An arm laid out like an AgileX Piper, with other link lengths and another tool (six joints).
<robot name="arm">
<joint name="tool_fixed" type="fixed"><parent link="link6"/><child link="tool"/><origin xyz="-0.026 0.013 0.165" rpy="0.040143 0 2.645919"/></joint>
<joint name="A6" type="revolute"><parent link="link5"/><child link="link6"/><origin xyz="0 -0.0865 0" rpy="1.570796 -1.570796 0"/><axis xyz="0 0 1"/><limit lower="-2.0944" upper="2.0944"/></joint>
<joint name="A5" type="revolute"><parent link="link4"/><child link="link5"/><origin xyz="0 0 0" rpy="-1.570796 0 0"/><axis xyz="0 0 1"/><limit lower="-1.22" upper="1.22"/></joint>
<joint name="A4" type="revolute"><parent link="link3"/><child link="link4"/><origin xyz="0.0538 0.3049 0" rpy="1.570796 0 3.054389"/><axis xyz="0 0 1"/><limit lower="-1.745" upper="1.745"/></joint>
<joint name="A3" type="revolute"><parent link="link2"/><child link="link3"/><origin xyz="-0.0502 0.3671 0" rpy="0 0 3.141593"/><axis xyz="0 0 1"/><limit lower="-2.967" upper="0"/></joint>
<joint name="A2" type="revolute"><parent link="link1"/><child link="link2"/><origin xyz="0 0 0" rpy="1.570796 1.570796 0"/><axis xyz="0 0 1"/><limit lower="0" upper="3.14"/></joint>
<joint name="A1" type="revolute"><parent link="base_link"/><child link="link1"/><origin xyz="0 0 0.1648" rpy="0 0 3.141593"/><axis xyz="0 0 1"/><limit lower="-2.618" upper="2.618"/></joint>
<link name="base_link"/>
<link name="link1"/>
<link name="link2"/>
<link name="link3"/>
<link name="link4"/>
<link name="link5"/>
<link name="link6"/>
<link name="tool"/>
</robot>
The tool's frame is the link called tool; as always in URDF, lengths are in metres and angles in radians.
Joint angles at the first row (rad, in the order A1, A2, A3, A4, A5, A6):
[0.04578 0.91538 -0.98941 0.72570 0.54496 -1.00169]
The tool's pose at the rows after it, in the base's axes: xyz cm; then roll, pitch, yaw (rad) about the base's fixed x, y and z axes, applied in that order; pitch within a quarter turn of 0, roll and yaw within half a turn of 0:
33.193 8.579 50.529 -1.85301 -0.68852 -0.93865
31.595 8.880 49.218 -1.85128 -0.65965 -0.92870
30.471 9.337 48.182 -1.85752 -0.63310 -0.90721
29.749 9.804 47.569 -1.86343 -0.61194 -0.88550
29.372 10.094 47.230 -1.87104 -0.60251 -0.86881
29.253 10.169 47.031 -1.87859 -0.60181 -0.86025
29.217 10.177 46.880 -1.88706 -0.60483 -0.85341
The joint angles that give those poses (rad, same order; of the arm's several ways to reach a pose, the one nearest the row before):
[0.04578 0.85159 -0.92156 0.75088 0.55094 -0.98732]
[0.04584 0.80345 -0.86959 0.77281 0.56384 -0.98238]
[0.04573 0.77340 -0.83769 0.79151 0.58657 -0.97909]
[0.04576 0.75743 -0.82238 0.80676 0.60979 -0.97711]
[0.04582 0.75072 -0.81677 0.81156 0.62629 -0.97618]
[0.04568 0.74896 -0.81483 0.80851 0.63338 -0.97555]
[0.04567 0.74897 -0.81454 0.80183 0.63786 -0.97508]

